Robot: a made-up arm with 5 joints.
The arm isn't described. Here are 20 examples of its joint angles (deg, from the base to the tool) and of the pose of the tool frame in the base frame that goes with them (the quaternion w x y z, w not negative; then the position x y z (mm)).
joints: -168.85 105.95 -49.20 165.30 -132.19
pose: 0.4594 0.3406 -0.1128 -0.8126 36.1 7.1 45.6
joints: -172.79 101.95 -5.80 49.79 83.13
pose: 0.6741 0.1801 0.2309 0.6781 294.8 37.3 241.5
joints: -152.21 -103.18 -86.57 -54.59 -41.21
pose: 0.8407 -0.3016 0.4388 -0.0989 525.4 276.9 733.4
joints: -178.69 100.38 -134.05 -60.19 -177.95
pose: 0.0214 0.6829 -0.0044 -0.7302 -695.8 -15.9 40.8
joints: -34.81 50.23 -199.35 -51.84 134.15
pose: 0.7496 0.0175 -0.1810 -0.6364 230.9 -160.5 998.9
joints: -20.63 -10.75 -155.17 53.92 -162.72
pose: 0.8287 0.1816 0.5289 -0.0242 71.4 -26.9 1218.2
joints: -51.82 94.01 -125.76 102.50 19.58
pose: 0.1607 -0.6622 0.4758 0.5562 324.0 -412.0 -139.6
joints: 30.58 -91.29 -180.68 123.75 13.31
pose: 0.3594 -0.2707 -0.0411 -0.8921 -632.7 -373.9 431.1
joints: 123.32 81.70 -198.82 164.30 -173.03
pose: 0.1682 0.7787 -0.4833 0.3631 -337.3 513.1 505.8
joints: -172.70 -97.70 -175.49 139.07 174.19
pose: 0.0120 0.3872 0.0445 -0.9208 697.5 89.4 388.8
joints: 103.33 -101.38 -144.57 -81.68 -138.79
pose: 0.0849 0.4955 -0.8227 0.2655 165.4 -697.9 314.7
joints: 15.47 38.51 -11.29 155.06 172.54
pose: 0.9974 -0.0040 0.0195 0.0698 31.9 8.8 233.9
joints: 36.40 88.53 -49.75 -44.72 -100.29
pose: 0.0274 0.3685 0.9282 0.0440 150.7 111.1 -178.2
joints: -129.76 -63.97 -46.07 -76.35 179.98
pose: 0.4237 -0.0505 -0.0237 -0.9041 -28.8 -34.6 875.4
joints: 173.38 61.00 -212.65 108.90 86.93
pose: 0.2786 -0.6785 -0.6378 0.2350 -526.7 61.1 863.9
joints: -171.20 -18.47 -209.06 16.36 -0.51
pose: 0.9607 -0.0218 0.2678 0.0696 544.7 84.3 923.4
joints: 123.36 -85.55 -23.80 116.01 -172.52
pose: 0.0242 0.8461 -0.5299 0.0528 -89.3 135.6 562.7
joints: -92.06 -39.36 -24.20 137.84 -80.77
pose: 0.6026 -0.7933 0.0784 0.0378 -7.6 -211.7 408.8
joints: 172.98 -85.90 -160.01 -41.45 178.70
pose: 0.0430 0.8047 -0.0402 0.5907 790.4 -97.3 416.6
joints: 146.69 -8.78 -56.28 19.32 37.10
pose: 0.3884 -0.5312 -0.7529 0.0128 -481.8 316.6 549.2
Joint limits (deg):
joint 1: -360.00..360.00
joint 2: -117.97..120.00
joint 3: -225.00..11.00
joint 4: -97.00..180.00
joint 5: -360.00..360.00
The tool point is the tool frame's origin. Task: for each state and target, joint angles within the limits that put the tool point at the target. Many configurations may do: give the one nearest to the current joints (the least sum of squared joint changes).
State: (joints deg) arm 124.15 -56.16 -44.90 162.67 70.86
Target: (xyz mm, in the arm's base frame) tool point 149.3 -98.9 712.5
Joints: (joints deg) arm 146.48 -94.30 -64.67 175.44 70.86
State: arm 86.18 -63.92 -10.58 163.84 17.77
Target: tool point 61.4 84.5 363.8
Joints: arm 54.00 -58.00 -3.58 153.31 17.77
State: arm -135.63 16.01 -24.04 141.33 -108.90
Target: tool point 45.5 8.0 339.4
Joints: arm -170.03 46.25 11.00 169.24 -108.90
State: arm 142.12 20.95 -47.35 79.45 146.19
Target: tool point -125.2 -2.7 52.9
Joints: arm 181.24 33.69 -24.61 83.29 146.19
